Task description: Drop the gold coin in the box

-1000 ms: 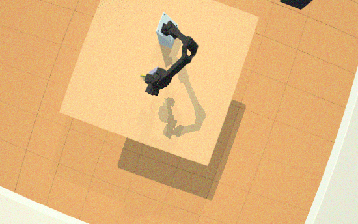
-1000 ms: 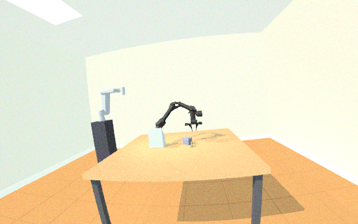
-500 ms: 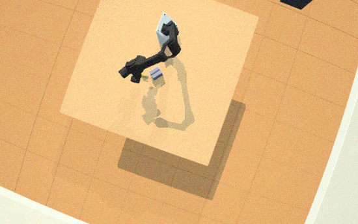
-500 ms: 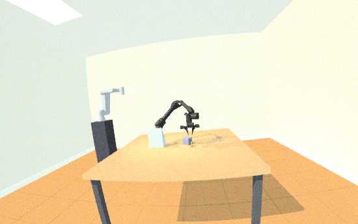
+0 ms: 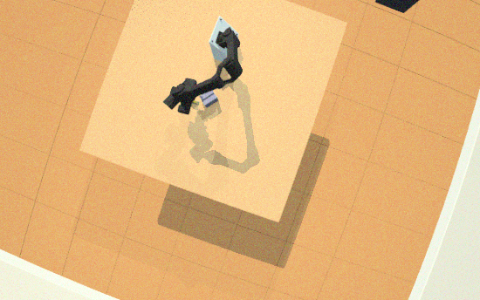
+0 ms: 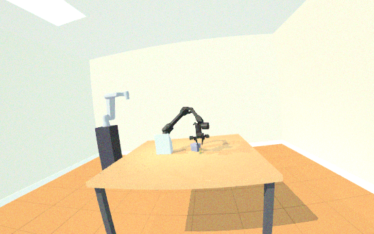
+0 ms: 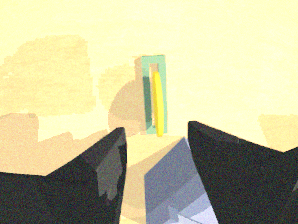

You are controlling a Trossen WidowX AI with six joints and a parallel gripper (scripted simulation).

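Now: the gold coin 5 cm below my gripper tip.
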